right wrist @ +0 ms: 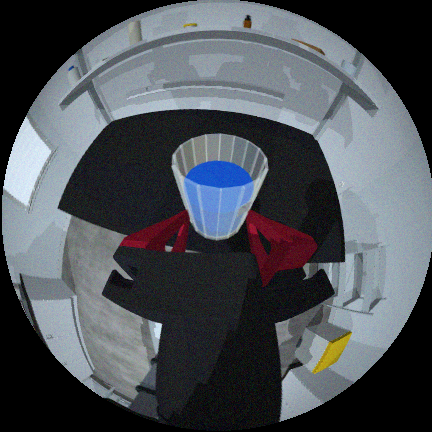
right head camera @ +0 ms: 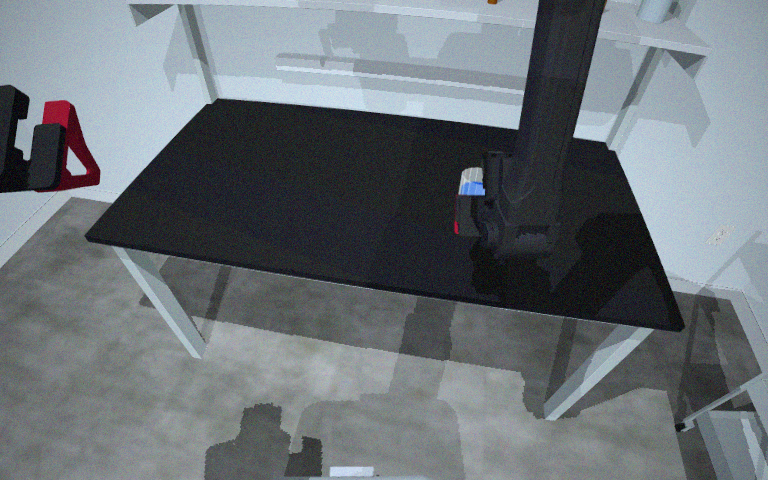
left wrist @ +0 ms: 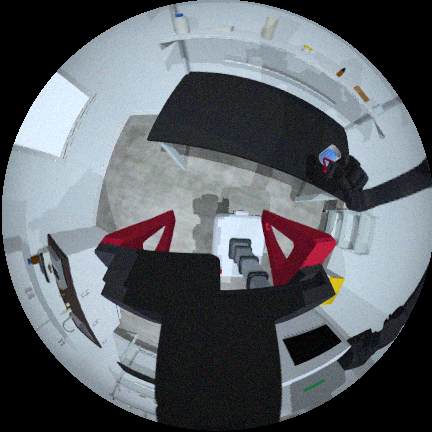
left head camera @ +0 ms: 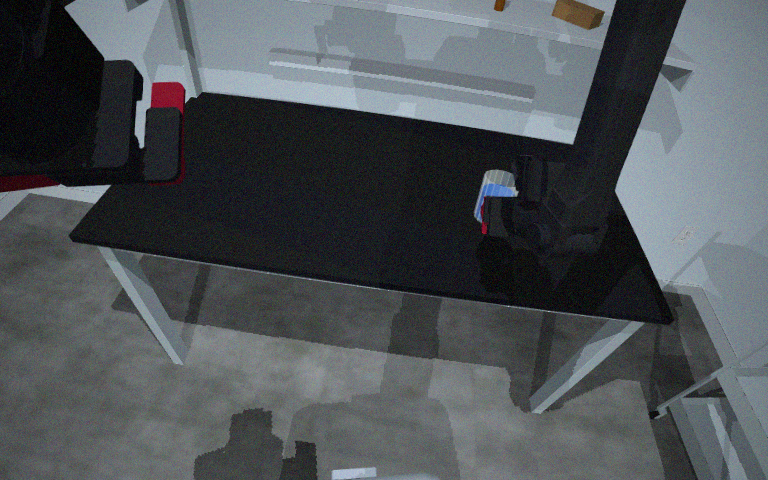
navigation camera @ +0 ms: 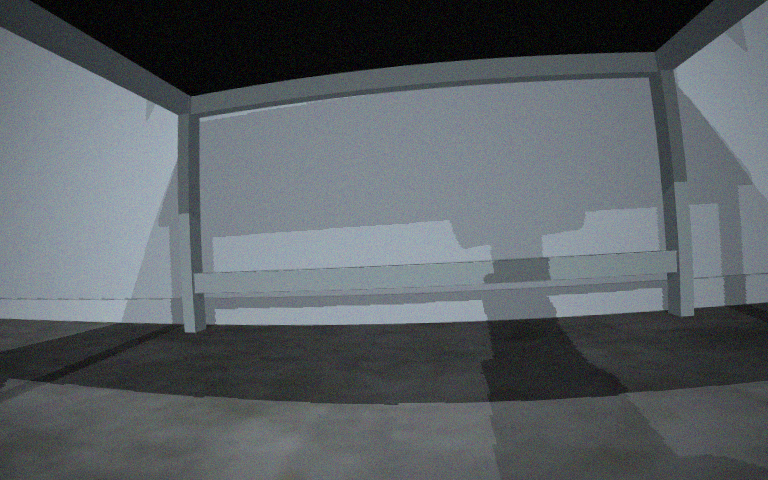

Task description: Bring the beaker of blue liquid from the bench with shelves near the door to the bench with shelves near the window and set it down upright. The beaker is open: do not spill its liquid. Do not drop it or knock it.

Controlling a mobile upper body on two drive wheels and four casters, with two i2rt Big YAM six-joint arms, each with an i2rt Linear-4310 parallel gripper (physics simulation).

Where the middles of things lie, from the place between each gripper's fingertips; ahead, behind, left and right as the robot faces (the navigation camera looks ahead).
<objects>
The beaker of blue liquid [left head camera: 495, 182] is 49 cm to the right of my left hand, 29 cm ahead of it and 28 cm below it.
My right gripper is now 20 mm short of the beaker of blue liquid and 10 mm below it.
</objects>
